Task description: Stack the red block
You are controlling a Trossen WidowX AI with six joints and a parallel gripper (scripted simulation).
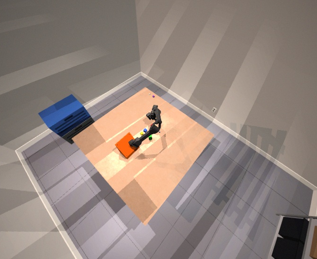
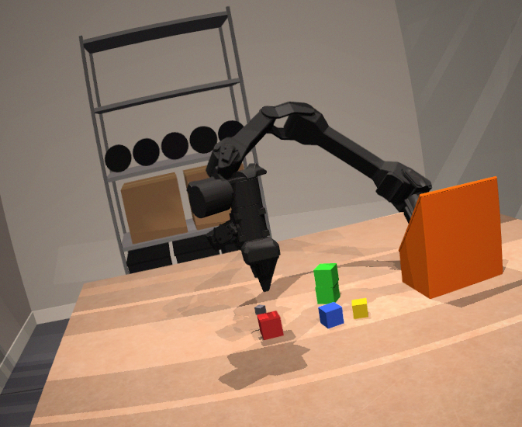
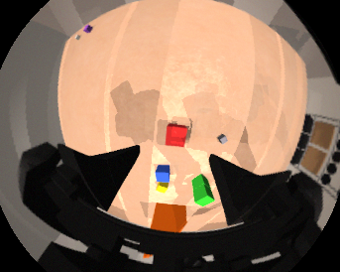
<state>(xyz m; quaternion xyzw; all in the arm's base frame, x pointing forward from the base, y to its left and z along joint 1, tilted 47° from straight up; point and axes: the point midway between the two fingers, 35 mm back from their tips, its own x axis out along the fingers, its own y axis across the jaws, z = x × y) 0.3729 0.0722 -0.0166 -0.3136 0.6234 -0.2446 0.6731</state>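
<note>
My gripper tip is now 9 cm above the red block. The rest, counted from my gripper tip: blue block: 12 cm behind, 9 cm below, 1 cm to the left; then dark grey cube: 12 cm to the right, 10 cm below, 1 cm ahead; then yellow block: 18 cm behind, 9 cm below, 1 cm to the left.
</note>
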